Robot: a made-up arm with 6 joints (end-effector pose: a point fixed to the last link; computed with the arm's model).
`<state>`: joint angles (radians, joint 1 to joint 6).
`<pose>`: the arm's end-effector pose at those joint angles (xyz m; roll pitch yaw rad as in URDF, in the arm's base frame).
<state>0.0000 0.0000 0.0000 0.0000 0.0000 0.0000</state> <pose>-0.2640 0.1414 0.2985 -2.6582 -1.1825 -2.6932</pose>
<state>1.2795 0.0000 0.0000 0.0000 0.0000 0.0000</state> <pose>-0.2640 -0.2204 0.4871 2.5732 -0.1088 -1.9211</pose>
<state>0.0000 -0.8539 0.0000 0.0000 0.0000 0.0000</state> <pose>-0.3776 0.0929 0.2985 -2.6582 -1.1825 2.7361</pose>
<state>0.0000 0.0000 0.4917 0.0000 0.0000 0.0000</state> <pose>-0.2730 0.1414 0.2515 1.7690 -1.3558 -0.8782</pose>
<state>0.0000 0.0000 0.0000 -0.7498 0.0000 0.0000</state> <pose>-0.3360 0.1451 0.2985 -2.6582 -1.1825 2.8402</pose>
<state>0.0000 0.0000 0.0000 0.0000 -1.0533 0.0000</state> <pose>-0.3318 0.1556 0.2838 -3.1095 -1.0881 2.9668</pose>
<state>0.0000 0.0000 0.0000 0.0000 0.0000 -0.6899</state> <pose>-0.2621 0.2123 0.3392 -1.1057 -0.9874 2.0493</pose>
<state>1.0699 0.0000 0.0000 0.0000 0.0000 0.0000</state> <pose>-0.2640 -0.1490 0.4910 2.6481 -0.3052 -1.9366</pose>
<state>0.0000 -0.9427 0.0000 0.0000 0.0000 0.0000</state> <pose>-0.3908 0.0938 0.2985 -2.6582 -1.1825 2.6473</pose>
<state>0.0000 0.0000 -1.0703 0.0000 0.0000 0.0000</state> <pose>-0.3200 0.1414 0.3817 -2.2637 -0.1453 -2.9749</pose>
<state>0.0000 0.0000 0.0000 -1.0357 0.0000 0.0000</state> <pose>-0.3596 0.1602 0.2985 -2.6582 -1.1825 2.5543</pose>
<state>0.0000 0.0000 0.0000 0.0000 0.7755 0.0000</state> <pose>-0.2240 0.1761 0.3043 -2.3949 -1.3183 -2.1839</pose>
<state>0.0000 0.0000 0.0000 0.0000 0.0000 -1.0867</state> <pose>-0.2566 0.2596 0.3385 -0.8501 -0.6346 1.8013</pose>
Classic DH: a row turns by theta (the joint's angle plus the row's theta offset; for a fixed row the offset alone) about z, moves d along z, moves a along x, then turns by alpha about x. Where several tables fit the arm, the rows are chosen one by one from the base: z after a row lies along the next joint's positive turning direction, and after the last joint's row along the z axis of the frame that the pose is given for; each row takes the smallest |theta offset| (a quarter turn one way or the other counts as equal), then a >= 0, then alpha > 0; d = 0 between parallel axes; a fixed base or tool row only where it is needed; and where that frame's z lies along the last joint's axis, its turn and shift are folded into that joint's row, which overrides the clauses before.
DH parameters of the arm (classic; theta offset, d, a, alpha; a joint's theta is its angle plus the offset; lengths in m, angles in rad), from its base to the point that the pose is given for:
base (fixed): -1.5708 0.1497 0.1663 -1.5708
joint 1: 0 -0.3741 -0.4082 1.5708
joint 2: 1.5708 0.1432 0.0119 -1.5708
joint 3: 0 -0.0072 0.0669 1.5708
joint 4: 1.2543 0.0808 -0.0222 -0.2104
joint 5: 0.2019 -0.158 0.0319 1.6288
joint 6: -1.2185 0.0617 -0.1023 2.0842
tool (fixed): -2.9329 0.0741 0 0

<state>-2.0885 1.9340 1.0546 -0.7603 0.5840 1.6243</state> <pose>-0.2434 -0.3517 -0.1596 -0.3491 0.1286 0.2746</pose>
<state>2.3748 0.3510 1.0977 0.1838 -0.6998 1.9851</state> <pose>-0.4441 -0.3627 0.4278 -0.6384 0.6789 2.4870</pose>
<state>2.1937 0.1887 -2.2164 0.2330 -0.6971 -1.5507</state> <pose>-0.4919 -0.6167 0.3507 0.8071 -0.6536 -2.4520</pose>
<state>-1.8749 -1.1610 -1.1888 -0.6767 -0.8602 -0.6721</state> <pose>-0.4317 -0.0848 -0.2892 2.9108 1.1911 1.7274</pose>
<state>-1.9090 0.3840 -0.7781 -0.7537 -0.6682 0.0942</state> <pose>-0.3375 -0.1649 -0.2228 -1.5635 0.0296 2.8135</pose>
